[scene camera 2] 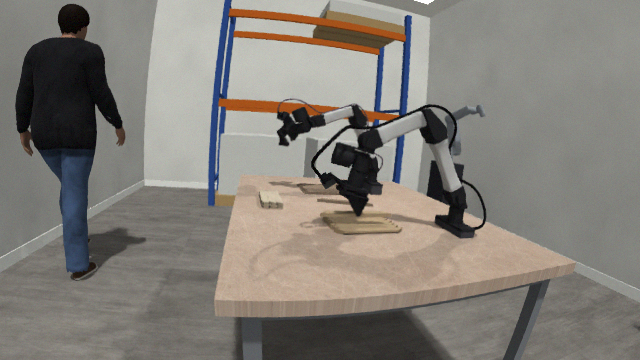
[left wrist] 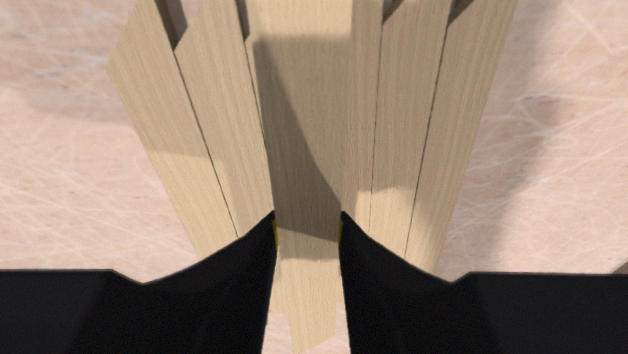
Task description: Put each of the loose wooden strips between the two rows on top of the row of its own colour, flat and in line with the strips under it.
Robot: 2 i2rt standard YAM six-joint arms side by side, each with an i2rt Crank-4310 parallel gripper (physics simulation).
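Places are measured from the left arm's base along level axes (x left, y down, z back), in metres.
Where they show: left gripper, fingertip midpoint: (scene camera 2: 356, 214) (left wrist: 308, 216); right gripper, fingertip midpoint: (scene camera 2: 283, 139); left arm's base, origin of the base link: (scene camera 2: 454, 224); right arm's base, origin of the base link: (scene camera 2: 371, 182).
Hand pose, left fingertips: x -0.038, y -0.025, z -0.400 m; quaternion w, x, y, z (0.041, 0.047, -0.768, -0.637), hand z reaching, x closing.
Note:
Each offset is from my left fingertips to the centre of the thing. "spot": to the spot under its first point. Level surfaces: height alone.
My left gripper (scene camera 2: 358, 214) (left wrist: 308, 216) points down and is shut on a light wooden strip {dx +0.001, dy -0.003, dz -0.004 m} (left wrist: 310, 150), with a finger on each long side. The strip lies lengthwise over the row of light strips (scene camera 2: 370, 228) (left wrist: 400, 125), roughly in line with them; whether it touches them I cannot tell. A thin darker strip {dx -0.348, dy +0.041, dz +0.051 m} (scene camera 2: 332, 201) lies loose behind the light row in scene camera 2. The farther row {spot: dx -0.557, dy +0.034, dz -0.051 m} (scene camera 2: 316, 190) looks darker and is partly hidden by the left arm. My right gripper (scene camera 2: 283, 131) is raised above the far part of the table; its finger opening is unclear.
A small stack of light wooden pieces {dx -0.335, dy +0.028, dz -0.296 m} (scene camera 2: 270, 199) lies at the left side of the table {dy +0.047 m} (scene camera 2: 280, 280). The left arm reaches across from the right. A blue and orange rack (scene camera 2: 216, 120) stands behind, and a person (scene camera 2: 67, 95) is at the far left.

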